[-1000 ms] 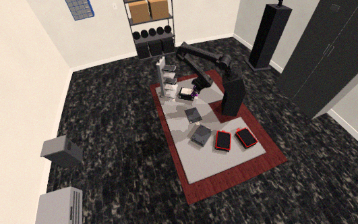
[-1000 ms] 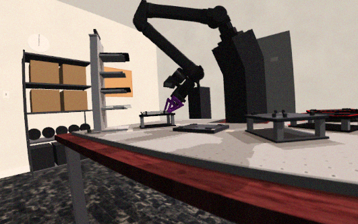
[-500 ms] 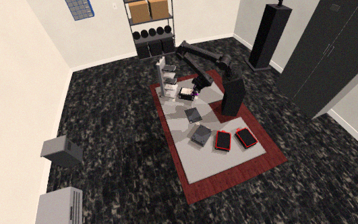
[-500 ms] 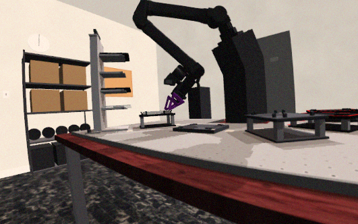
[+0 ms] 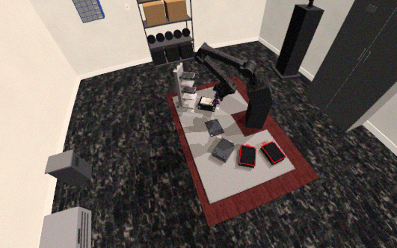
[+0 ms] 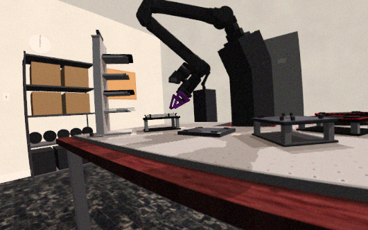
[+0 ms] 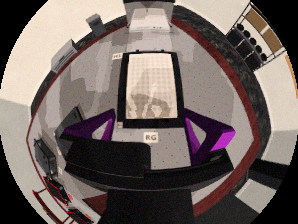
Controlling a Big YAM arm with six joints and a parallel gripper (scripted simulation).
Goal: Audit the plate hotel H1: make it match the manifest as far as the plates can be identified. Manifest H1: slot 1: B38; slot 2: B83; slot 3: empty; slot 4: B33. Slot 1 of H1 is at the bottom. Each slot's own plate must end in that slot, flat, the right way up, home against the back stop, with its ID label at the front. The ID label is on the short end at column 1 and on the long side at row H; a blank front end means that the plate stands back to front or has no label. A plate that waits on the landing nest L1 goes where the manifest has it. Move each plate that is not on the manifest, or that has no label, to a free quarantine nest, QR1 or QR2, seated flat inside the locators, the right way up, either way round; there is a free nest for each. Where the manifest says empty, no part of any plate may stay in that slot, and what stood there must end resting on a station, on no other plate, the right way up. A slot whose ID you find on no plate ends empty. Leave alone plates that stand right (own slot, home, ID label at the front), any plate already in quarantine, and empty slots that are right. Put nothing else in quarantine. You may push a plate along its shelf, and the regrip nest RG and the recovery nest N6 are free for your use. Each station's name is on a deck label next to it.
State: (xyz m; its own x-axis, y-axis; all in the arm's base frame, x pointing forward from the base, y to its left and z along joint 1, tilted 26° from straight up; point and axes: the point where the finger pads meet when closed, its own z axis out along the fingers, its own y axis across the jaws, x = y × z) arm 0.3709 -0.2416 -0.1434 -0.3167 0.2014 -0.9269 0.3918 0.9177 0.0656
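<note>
My gripper is now 6 cm short of the white plate, 4 cm above it and 3 cm to the left of it. From my hand the other things lie so: dark plate 23 cm above, 22 cm ahead, 11 cm to the right.
</note>
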